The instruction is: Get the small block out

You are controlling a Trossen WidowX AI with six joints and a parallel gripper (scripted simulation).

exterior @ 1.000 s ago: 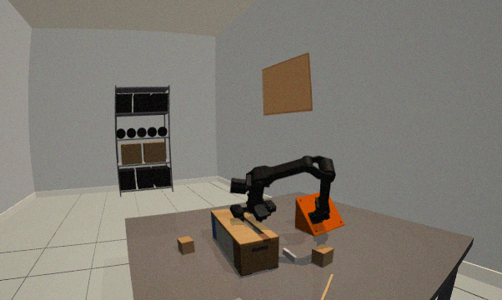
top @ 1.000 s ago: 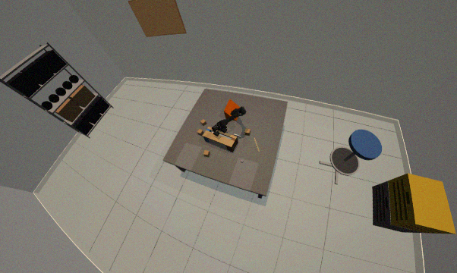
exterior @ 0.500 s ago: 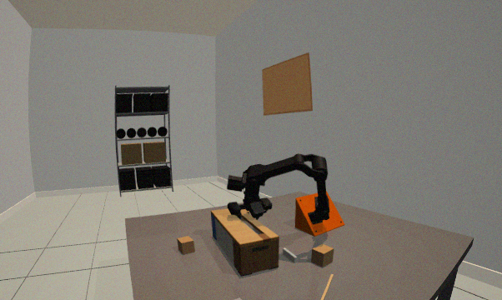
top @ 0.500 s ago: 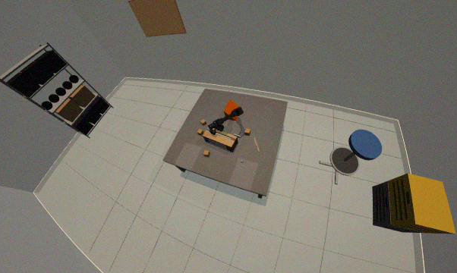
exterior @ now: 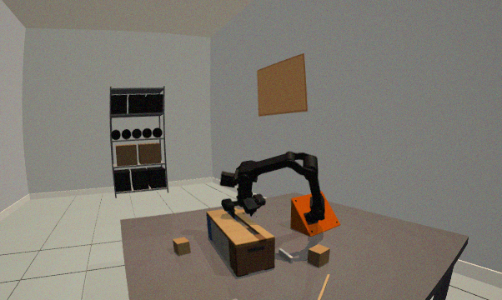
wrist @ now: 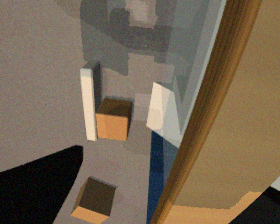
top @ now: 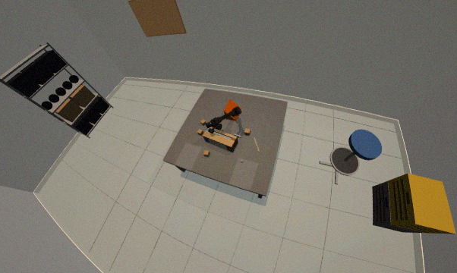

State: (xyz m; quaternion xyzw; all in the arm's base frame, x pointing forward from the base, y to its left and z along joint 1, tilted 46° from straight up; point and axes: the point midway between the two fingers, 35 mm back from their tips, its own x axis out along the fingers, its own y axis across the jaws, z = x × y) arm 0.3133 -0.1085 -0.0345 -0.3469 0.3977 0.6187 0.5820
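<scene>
The tan block lies 80 mm below my gripper tip, 40 mm to the right of it and 40 mm behind it. Round my gripper tip: box (120 mm to the left, 50 mm ahead, 40 mm below); wooden stick (530 mm to the left, 100 mm below, 20 mm behind).
</scene>
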